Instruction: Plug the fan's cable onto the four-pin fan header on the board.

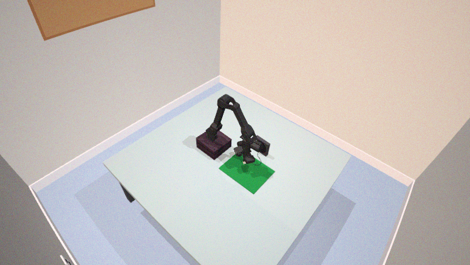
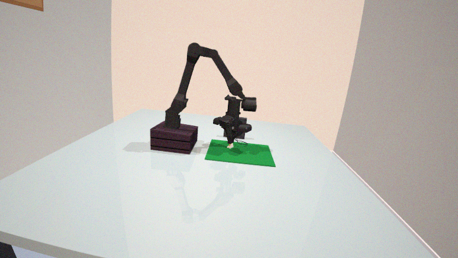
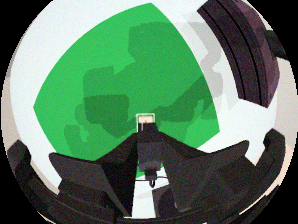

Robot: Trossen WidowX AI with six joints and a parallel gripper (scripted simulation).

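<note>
My gripper tip is 1 cm to the right of the dark plug and 1 cm below it. From my gripper tip the other things lie so: green board 5 cm ahead, 4 cm to the right, 5 cm below; dark square fan 1 cm ahead, 16 cm to the left, 2 cm above.
</note>
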